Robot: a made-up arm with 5 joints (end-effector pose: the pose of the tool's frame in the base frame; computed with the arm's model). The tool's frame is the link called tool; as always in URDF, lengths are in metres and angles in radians.
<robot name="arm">
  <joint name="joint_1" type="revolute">
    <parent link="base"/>
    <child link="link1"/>
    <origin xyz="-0.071 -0.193 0.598" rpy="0 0 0"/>
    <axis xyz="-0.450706 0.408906 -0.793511"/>
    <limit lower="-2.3" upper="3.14"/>
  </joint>
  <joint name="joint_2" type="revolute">
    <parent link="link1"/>
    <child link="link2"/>
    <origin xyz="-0.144 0.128 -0.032" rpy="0 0 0"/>
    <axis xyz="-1 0 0"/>
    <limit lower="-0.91" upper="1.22"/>
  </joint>
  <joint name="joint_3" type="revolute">
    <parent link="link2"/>
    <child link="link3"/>
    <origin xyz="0.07 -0.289 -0.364" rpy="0 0 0"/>
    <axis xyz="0 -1 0"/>
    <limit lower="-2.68" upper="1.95"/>
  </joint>
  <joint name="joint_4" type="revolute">
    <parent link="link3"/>
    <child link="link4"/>
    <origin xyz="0.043 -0.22 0.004" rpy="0 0 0"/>
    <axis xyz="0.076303 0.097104 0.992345"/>
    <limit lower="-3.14" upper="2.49"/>
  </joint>
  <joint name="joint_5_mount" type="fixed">
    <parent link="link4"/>
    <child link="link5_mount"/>
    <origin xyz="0.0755 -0.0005 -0.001" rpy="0 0 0"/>
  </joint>
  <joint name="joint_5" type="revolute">
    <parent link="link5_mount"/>
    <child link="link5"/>
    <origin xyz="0.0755 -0.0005 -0.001" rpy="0 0 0"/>
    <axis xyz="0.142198 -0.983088 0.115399"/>
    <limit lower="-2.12" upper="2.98"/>
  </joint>
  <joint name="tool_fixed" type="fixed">
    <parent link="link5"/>
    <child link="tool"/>
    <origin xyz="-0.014 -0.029 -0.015" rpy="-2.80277 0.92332 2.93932"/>
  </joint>
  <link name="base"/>
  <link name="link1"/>
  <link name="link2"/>
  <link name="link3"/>
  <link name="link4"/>
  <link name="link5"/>
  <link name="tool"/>
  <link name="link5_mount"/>
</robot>
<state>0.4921 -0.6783 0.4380 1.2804 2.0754</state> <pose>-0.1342 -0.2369 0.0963 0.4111 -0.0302 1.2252</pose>
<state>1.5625 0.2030 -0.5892 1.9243 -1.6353</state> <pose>-0.5049 -0.2444 0.6408 0.7785 -1.4953 -0.0500</pose>
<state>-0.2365 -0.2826 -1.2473 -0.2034 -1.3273</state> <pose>0.0381 -0.3761 -0.1050 0.6322 -1.5520 0.7034</pose>
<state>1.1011 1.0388 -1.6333 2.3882 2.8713</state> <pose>-0.2131 -0.2978 0.8982 1.8143 0.1027 -0.5082</pose>
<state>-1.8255 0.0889 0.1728 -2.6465 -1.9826</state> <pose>0.3602 -0.0052 0.2712 -0.1349 -1.5322 -0.8297</pose>
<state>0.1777 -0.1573 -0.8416 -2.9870 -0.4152</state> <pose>-0.2698 -0.5209 0.2413 -1.9698 0.5042 1.9610</pose>
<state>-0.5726 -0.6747 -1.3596 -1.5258 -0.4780</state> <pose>0.0661 -0.1149 -0.1277 -0.1624 -2.2688 1.4384</pose>
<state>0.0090 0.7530 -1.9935 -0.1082 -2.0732</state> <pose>-0.1981 -0.8380 0.5449 -0.1238 0.2187 0.3303</pose>
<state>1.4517 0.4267 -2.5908 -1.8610 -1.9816</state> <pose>-0.5600 -0.3513 0.9615 -0.1808 2.2278 0.1245</pose>
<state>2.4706 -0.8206 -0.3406 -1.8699 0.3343</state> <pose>-0.6967 0.1325 0.3576 -1.2117 1.4025 1.6957</pose>
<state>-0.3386 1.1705 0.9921 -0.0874 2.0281</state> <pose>-0.0032 -0.4891 0.9650 -0.7201 -0.6308 0.9502</pose>
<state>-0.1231 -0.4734 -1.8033 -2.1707 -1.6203</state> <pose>-0.0317 -0.4188 -0.0084 -0.8880 -0.2891 1.4157</pose>
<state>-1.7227 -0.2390 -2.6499 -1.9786 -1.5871</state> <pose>0.3021 0.2354 0.2330 -0.7473 -1.2377 2.7747</pose>
